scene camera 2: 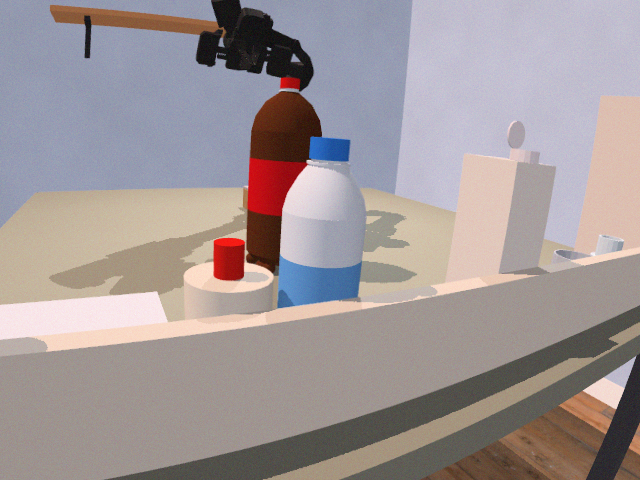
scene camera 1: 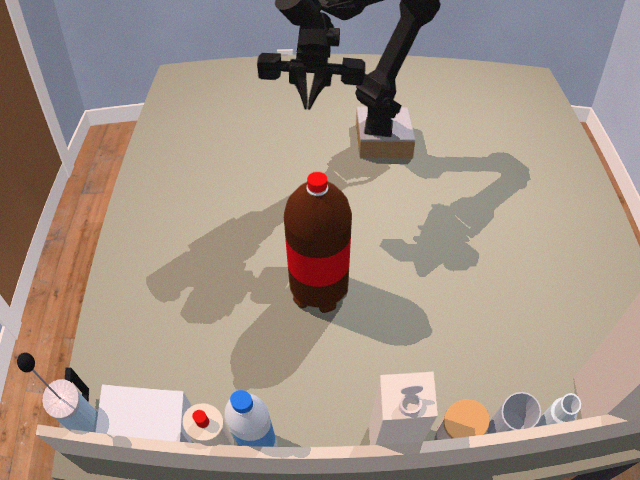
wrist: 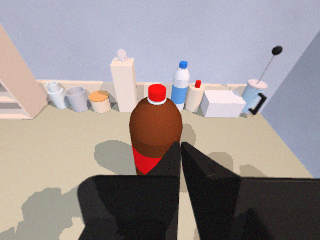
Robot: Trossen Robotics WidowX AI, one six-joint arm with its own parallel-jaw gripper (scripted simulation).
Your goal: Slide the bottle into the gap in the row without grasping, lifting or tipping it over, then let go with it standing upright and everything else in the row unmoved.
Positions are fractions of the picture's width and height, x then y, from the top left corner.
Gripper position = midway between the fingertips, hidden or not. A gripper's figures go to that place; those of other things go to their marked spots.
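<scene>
The gripper (scene camera 1: 0.48,0.23) is 95 cm from the lens. An orange-lidded jar (scene camera 1: 0.73,0.87) stands 92 cm from the lens, and a white flat box (scene camera 1: 0.24,0.86) is likewise 92 cm from the lens. A brown cola bottle (scene camera 1: 0.50,0.46) is 87 cm from the lens, and a tall white box (scene camera 1: 0.61,0.88) is 76 cm from the lens, which makes the tall white box the nearest to the lens of the things named here. The brown cola bottle and the tall white box are, at their marked spots, 34 cm apart.
</scene>
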